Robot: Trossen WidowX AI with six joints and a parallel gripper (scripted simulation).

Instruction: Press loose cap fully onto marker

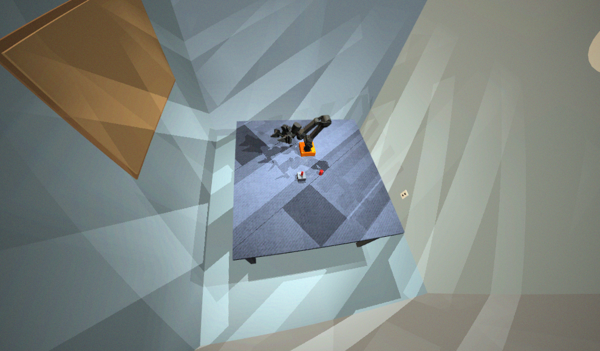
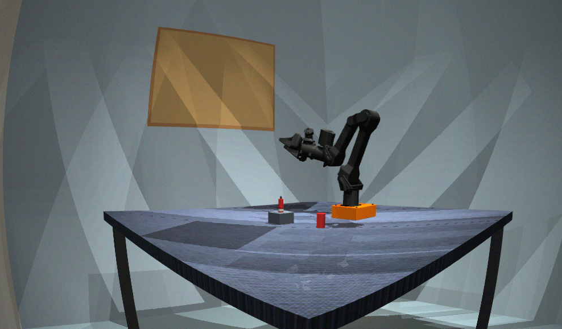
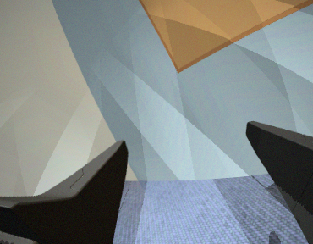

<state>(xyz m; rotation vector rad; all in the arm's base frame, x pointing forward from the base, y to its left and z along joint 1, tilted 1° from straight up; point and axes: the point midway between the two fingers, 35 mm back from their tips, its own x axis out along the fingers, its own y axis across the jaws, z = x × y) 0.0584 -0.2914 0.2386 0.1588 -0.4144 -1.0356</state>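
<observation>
Right now the red marker cap is 18 cm ahead of my gripper tip, 38 cm to the left of it and 28 cm below it. From my gripper tip the other things lie so: dark holder block: 19 cm ahead, 20 cm to the left, 28 cm below.
</observation>
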